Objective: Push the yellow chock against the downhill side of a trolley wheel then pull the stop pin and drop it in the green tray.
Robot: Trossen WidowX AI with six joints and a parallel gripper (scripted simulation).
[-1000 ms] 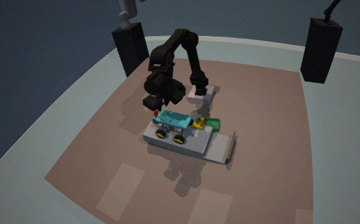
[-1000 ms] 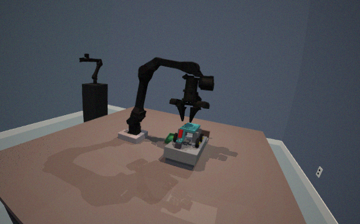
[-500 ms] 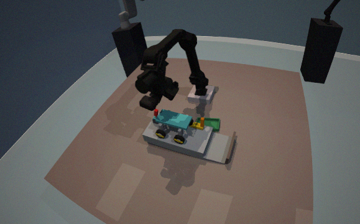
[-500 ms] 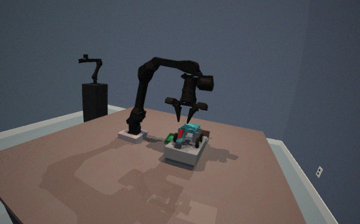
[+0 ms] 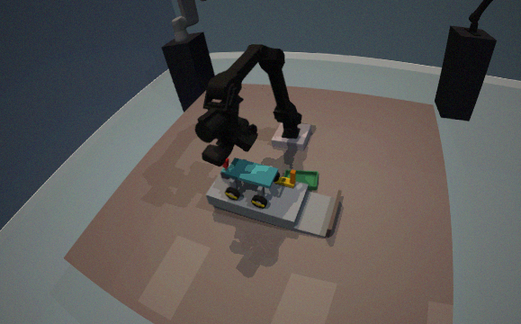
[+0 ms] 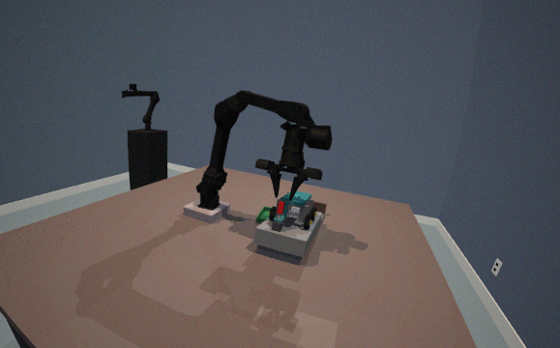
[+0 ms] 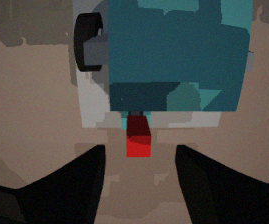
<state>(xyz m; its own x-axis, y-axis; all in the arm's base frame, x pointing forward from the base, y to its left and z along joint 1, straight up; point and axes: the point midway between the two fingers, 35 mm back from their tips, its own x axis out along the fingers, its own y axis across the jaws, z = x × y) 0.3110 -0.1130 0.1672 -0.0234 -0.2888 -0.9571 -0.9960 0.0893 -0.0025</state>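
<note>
The red-headed stop pin is 1 cm to the right of my gripper tip and 4 cm below it. The rest, counted from my gripper tip: green tray 9 cm behind, 21 cm to the left, 18 cm below; then yellow chock 2 cm behind, 18 cm to the left, 9 cm below; then teal trolley 3 cm ahead, 8 cm to the left, 6 cm below.
</note>
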